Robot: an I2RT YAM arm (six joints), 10 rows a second.
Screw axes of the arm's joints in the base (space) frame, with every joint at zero. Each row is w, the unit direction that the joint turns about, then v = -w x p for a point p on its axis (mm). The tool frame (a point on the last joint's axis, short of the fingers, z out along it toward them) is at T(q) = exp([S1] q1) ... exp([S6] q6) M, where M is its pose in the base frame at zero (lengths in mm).
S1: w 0 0 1 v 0 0 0
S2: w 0 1 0 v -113.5 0 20
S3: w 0 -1 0 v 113.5 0 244
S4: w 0 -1 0 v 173.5 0 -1
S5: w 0 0 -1 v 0 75 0
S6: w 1 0 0 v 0 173.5 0
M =
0 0 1 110.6
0 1 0 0
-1 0 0 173.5
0 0 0 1
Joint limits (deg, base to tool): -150..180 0..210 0..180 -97..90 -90..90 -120..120
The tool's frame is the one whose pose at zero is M.
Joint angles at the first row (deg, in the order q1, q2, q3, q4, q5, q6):
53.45 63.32 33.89 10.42 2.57 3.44
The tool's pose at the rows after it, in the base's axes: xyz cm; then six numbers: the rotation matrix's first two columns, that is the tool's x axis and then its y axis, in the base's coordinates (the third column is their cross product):
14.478, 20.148, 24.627, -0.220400, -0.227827, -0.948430, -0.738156, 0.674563, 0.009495
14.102, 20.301, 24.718, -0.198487, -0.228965, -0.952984, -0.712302, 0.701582, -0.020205
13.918, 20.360, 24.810, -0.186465, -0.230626, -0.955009, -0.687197, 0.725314, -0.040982
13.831, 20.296, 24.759, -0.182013, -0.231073, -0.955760, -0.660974, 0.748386, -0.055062
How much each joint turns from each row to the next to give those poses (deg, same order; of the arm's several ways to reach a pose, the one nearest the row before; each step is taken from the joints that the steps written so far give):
1.88 0.05 0.00 0.43 4.61 -0.46
1.49 -0.25 -0.23 0.65 4.01 -0.60
0.86 -0.13 -0.01 0.19 3.09 -0.35
0.46 -0.14 -0.25 0.18 2.58 -0.08

